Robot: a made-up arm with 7 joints.
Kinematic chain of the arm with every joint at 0, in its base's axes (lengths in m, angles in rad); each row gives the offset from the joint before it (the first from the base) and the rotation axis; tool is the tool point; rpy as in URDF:
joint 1: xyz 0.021 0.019 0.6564 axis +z
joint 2: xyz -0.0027 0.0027 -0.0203 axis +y
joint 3: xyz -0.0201 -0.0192 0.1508 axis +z
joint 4: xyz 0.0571 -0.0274 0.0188 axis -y
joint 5: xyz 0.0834 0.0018 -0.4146 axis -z
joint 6: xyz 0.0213 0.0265 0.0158 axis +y
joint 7: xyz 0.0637 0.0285 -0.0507 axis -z
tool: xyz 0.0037 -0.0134 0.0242 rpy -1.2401 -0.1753 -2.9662
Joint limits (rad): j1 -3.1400..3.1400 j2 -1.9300..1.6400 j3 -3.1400..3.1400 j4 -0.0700..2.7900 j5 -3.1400..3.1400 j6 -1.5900..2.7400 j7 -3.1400..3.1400
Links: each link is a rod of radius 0.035 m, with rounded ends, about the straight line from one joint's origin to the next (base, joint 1, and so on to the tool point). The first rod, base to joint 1, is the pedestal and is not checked.
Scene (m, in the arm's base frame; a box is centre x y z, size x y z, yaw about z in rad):
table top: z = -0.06
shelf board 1: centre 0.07 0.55 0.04 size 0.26 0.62 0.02 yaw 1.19
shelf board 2: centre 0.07 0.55 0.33 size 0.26 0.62 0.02 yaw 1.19
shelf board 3: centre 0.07 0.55 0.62 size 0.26 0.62 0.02 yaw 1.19
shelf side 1: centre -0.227 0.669 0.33 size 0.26 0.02 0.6 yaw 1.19
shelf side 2: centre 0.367 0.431 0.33 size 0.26 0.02 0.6 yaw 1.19
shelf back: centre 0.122 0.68 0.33 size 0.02 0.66 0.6 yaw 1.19
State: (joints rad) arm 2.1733 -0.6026 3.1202 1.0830 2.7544 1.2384 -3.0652
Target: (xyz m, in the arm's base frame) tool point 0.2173 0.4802 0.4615
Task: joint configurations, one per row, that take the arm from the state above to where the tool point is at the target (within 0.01 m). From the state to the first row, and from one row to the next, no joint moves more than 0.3 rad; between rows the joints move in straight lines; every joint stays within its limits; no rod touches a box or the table.
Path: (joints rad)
1: 1.9097 -0.6503 2.9786 0.9668 2.8006 1.0911 -3.0408
2: 1.6462 -0.6979 2.8370 0.8507 2.8468 0.9437 -3.0164
3: 1.3826 -0.7456 2.6954 0.7345 2.8931 0.7964 -2.9920
4: 1.1190 -0.7933 2.5538 0.6183 2.9393 0.6490 -2.9675
5: 0.8555 -0.8409 2.4122 0.5022 2.9855 0.5017 -2.9431
6: 0.5919 -0.8886 2.2706 0.3860 3.0317 0.3543 -2.9187
7: 0.3283 -0.9363 2.1290 0.2698 3.0780 0.2070 -2.8943
8: 0.0916 -1.0490 2.1151 0.4894 2.9619 0.4614 -2.8894
9: -0.1452 -1.1618 2.1012 0.7090 2.8459 0.7159 -2.8846
10: -0.3820 -1.2746 2.0873 0.9285 2.7298 0.9704 -2.8797
11: -0.6188 -1.3874 2.0734 1.1481 2.6138 1.2248 -2.8749

